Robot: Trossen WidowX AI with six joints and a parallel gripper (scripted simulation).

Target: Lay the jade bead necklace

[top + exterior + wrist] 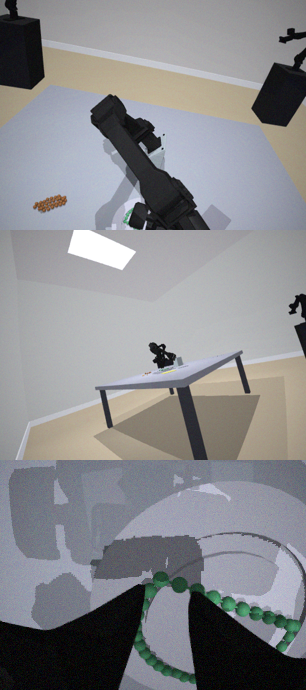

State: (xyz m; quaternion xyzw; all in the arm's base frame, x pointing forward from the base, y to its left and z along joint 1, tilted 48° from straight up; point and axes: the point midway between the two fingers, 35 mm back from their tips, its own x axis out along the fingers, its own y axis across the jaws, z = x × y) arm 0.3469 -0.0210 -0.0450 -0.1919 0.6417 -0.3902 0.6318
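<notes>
Right now my gripper tip is 50 mm past the round bead board, 40 mm to the left of it and 20 mm above it. From my gripper tip the other things lie so: yellow strip (150 mm ahead, 190 mm to the left, 30 mm below); then flat grey square (90 mm behind, 200 mm to the left, 30 mm below).
</notes>
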